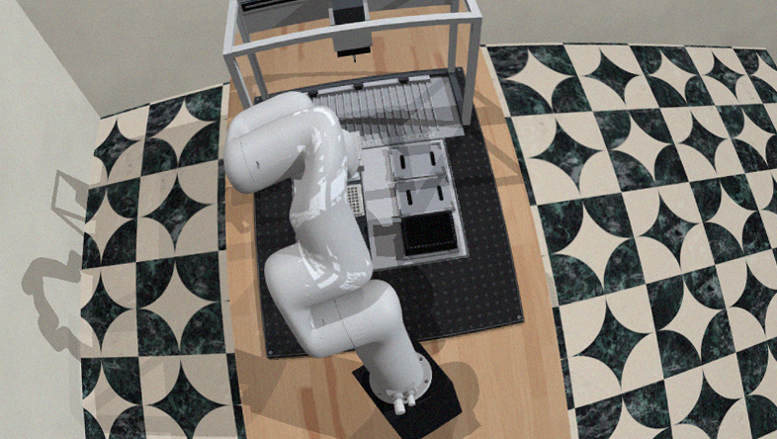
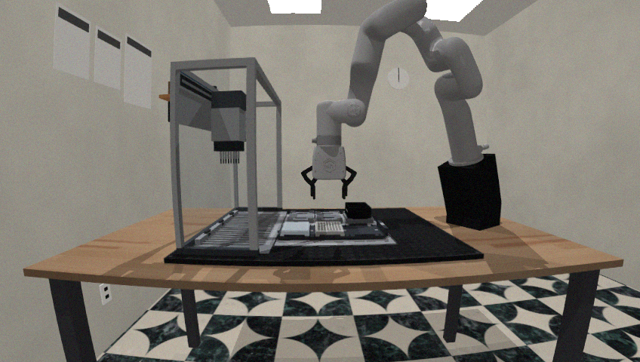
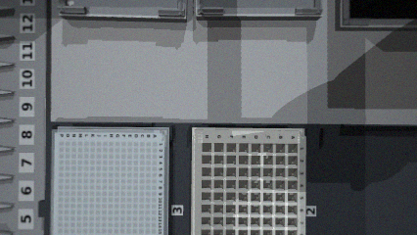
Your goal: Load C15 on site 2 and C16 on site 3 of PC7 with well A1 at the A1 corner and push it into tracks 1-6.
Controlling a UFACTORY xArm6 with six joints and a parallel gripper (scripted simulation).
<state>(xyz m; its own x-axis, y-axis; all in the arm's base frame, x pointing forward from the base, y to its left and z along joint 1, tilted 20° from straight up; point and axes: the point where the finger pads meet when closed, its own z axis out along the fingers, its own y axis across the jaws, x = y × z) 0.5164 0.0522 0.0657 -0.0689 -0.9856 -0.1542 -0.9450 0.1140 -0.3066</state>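
Right now the grey apron is 2 cm behind my hand, 9 cm to the right of it and 12 cm below it. The rest, counted from my hand: plate carrier PC7: 1 cm behind, 11 cm below; nest S2: 2 cm behind, 22 cm to the right, 12 cm below; 96-well plate C15: 10 cm below.
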